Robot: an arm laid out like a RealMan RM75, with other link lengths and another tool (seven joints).
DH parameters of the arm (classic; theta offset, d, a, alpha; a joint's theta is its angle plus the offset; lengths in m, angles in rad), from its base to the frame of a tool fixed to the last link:
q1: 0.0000 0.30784 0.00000 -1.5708
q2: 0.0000 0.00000 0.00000 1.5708
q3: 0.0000 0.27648 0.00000 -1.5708
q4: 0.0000 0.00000 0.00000 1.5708
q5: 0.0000 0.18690 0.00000 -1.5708
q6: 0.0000 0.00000 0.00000 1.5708
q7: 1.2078 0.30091 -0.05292 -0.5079
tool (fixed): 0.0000 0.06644 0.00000 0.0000
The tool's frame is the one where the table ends.
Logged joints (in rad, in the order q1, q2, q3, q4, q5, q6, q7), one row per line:
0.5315 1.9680 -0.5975 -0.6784 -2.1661 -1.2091 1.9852
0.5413 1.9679 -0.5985 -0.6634 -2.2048 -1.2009 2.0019
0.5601 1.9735 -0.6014 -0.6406 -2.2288 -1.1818 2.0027
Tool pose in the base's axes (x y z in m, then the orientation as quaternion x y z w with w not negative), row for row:
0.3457 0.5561 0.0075 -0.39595 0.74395 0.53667 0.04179
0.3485 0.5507 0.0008 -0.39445 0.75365 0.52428 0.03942
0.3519 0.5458 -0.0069 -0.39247 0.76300 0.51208 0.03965
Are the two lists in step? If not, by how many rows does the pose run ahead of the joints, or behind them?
The pose runs 2 rows behind the joints: the pose in row i belongs to the joints in row i - 2.
